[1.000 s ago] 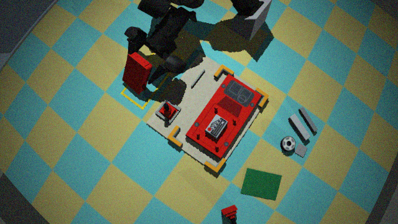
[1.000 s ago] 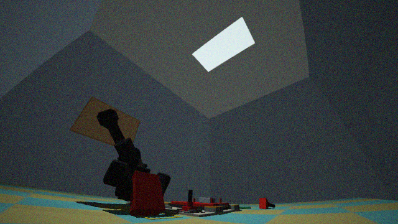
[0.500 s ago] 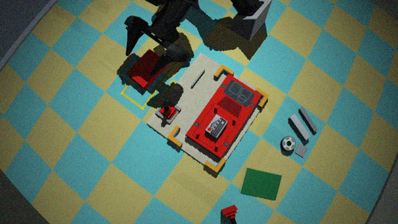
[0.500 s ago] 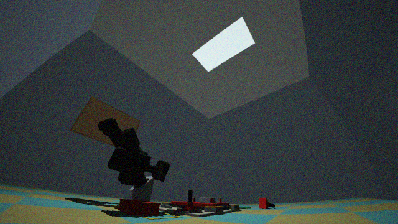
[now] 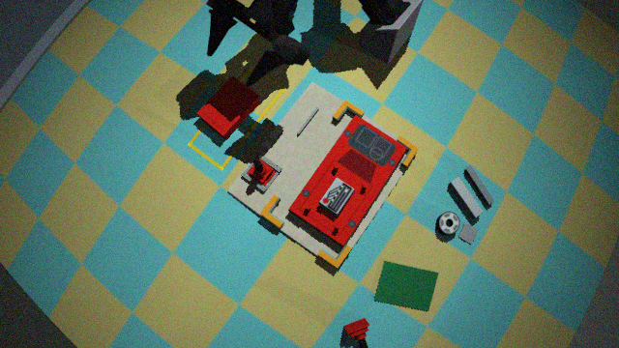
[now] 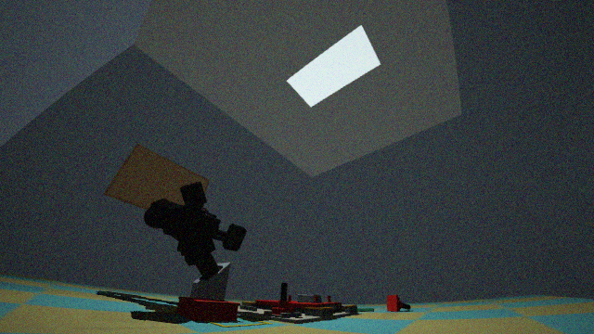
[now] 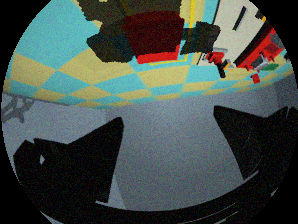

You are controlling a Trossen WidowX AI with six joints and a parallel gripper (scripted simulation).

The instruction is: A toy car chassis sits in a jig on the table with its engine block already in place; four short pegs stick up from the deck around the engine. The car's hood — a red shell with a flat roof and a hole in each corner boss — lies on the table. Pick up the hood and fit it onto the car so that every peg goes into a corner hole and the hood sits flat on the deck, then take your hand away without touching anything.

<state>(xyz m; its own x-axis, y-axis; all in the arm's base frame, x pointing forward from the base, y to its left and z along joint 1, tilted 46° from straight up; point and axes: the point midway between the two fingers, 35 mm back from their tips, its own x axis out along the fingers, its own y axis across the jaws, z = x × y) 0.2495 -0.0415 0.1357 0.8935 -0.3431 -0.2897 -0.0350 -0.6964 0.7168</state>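
Now: gripper tip 110 mm above the red hood and 20 mm short of it. From my gripper tip the other things lie so: grey engine block (250 mm to the left, 100 mm below, 30 mm ahead); then jig (220 mm to the left, 110 mm below, 10 mm ahead).
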